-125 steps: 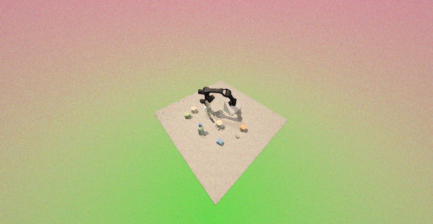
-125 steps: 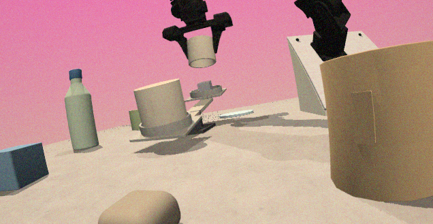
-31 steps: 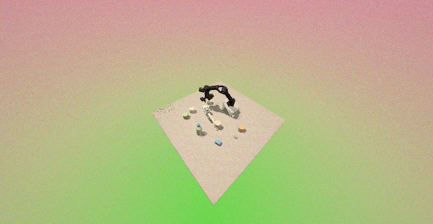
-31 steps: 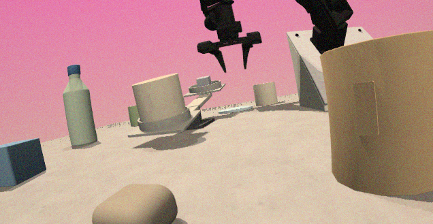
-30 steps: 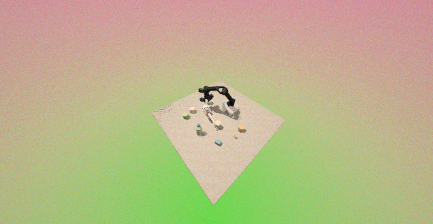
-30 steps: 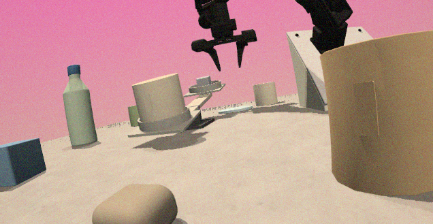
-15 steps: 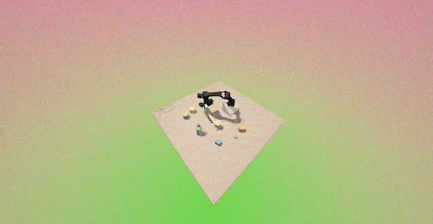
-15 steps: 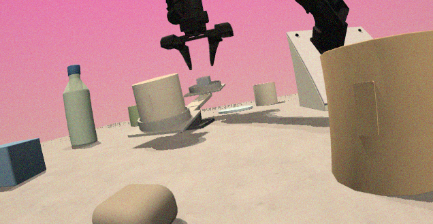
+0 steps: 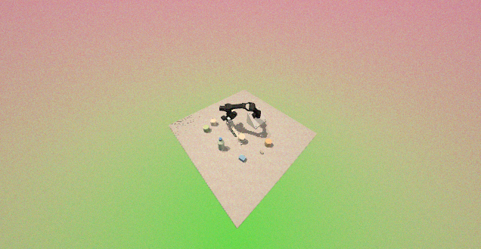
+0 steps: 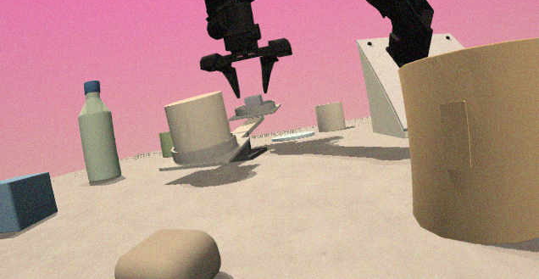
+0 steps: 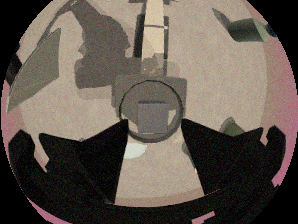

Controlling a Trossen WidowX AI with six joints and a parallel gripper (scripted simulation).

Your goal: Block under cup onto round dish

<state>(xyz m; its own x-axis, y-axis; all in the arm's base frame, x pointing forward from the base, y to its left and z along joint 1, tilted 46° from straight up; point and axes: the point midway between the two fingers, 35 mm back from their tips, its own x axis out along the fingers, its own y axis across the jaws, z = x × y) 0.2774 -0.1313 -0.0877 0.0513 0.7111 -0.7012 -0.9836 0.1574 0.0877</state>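
Right now my gripper tip is 20 mm above the grey block. Also, from my gripper tip: round pale-blue dish: 100 mm to the right, 100 mm below, 70 mm behind; then pale-green bottle: 270 mm ahead, 170 mm to the left, 10 mm above; then balance: 120 mm to the left, 60 mm below, 30 mm ahead.
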